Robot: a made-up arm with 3 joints. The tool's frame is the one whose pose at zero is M. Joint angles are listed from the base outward.
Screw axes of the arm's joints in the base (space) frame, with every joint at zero. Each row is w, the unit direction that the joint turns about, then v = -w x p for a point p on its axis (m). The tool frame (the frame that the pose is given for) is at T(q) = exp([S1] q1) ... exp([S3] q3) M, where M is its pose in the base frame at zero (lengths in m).
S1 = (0, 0, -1, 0, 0, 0)
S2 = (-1, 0, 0, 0, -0.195, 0.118)
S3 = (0, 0, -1, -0.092, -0.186, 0)
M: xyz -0.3 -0.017 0.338 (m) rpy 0 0 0 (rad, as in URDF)
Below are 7 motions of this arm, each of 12 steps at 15 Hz.
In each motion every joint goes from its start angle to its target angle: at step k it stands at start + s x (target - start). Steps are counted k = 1, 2, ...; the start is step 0. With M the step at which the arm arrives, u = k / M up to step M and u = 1 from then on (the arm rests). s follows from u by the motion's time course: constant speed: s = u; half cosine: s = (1 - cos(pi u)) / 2; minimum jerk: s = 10 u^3 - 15 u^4 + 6 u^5.
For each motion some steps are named. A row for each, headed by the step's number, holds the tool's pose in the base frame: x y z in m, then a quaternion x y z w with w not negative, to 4 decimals.
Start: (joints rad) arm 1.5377 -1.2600 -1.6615
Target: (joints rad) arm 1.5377 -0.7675 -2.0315
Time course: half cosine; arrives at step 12
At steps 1, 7, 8, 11, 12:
1: -0.0604 0.0645 0.1175 -0.0187 -0.5855 0.0527 0.8088
7: -0.0577 0.0445 0.1973 -0.0662 -0.4525 0.1578 0.8752
8: -0.0532 0.0415 0.2125 -0.0718 -0.4247 0.1799 0.8844
11: -0.0409 0.0367 0.2406 -0.0791 -0.3699 0.2234 0.8983
12: -0.0398 0.0364 0.2426 -0.0794 -0.3659 0.2266 0.8991

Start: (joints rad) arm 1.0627 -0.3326 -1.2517
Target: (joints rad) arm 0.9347 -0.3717 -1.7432
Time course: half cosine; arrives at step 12
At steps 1, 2, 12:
1: -0.1335 0.0595 0.2752 0.0662 -0.1521 0.0982 0.9812
2: -0.1308 0.0563 0.2754 0.0652 -0.1536 0.1134 0.9794
12: -0.0716 0.0205 0.2848 0.0425 -0.1798 0.3866 0.9036

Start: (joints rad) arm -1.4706 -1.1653 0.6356
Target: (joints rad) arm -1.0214 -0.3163 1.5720
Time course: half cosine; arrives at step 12
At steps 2, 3, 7, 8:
2: -0.0187 -0.3439 0.2264 0.2529 0.4615 0.3084 0.7924
3: -0.0393 -0.3419 0.2462 0.2305 0.4406 0.2696 0.8246
7: -0.1866 -0.2776 0.3366 0.1106 0.2899 -0.0176 0.9505
8: -0.2231 -0.2472 0.3486 0.0859 0.2467 -0.0984 0.9603

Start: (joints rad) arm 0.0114 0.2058 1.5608
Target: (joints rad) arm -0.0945 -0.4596 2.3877
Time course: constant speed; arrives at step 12
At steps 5, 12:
5: -0.2588 0.2166 0.3460 0.0202 0.0294 -0.8049 0.5924
12: -0.1930 0.1549 0.3815 0.0737 0.2155 -0.8874 0.4008

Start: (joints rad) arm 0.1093 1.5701 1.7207
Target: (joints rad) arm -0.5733 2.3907 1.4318
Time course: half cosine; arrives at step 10
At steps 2, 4, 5, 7, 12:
2: -0.2689 0.2649 0.0838 -0.4983 -0.5389 -0.5185 0.4386
4: -0.3158 0.1910 0.0655 -0.5134 -0.6131 -0.4080 0.4405
5: -0.3357 0.1405 0.0568 -0.5170 -0.6571 -0.3415 0.4292
7: -0.3528 0.0397 0.0455 -0.5124 -0.7350 -0.2242 0.3832
12: -0.3487 -0.0310 0.0415 -0.5007 -0.7841 -0.1526 0.3334

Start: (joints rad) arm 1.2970 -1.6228 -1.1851
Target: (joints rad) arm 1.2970 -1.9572 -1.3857
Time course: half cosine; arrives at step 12
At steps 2, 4, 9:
2: -0.0454 0.1180 0.0130 0.2327 -0.6950 -0.0335 0.6795
4: -0.0334 0.1159 0.0077 0.2260 -0.7187 -0.0203 0.6573
9: 0.0068 0.1097 -0.0039 0.1972 -0.7916 0.0172 0.5781

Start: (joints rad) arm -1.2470 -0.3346 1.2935
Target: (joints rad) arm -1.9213 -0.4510 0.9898
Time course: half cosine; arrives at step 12
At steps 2, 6, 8, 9, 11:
2: -0.2025 -0.2787 0.3468 0.0484 0.1633 0.0094 0.9853
6: -0.0887 -0.3338 0.3395 0.0403 0.1909 0.2152 0.9569
8: -0.0164 -0.3452 0.3341 0.0337 0.2067 0.3293 0.9207
9: 0.0138 -0.3454 0.3316 0.0305 0.2131 0.3750 0.9017
11: 0.0514 -0.3418 0.3283 0.0263 0.2211 0.4306 0.8747

